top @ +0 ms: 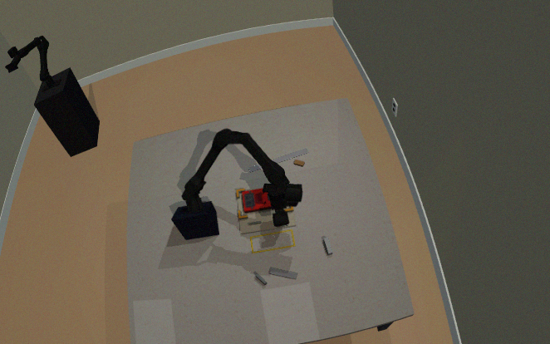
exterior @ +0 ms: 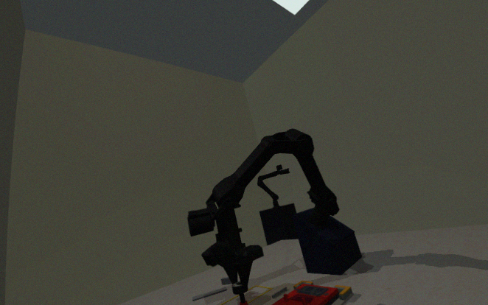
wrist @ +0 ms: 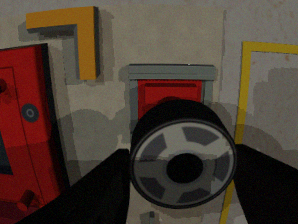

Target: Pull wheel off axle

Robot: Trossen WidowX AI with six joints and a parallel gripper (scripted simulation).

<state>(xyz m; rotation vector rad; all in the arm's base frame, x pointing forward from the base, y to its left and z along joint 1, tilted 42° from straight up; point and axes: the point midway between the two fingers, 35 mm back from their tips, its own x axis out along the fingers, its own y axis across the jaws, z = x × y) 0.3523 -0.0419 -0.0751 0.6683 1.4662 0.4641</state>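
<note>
Right now my gripper tip is 100 mm to the right of the grey stand, 60 mm above it and 40 mm past it. The rest, counted from my gripper tip: long grey strip: 330 mm to the left, 70 mm below, 70 mm ahead; then wheel: right at my gripper tip; then orange block: 280 mm to the left, 160 mm ahead, 60 mm below.
</note>
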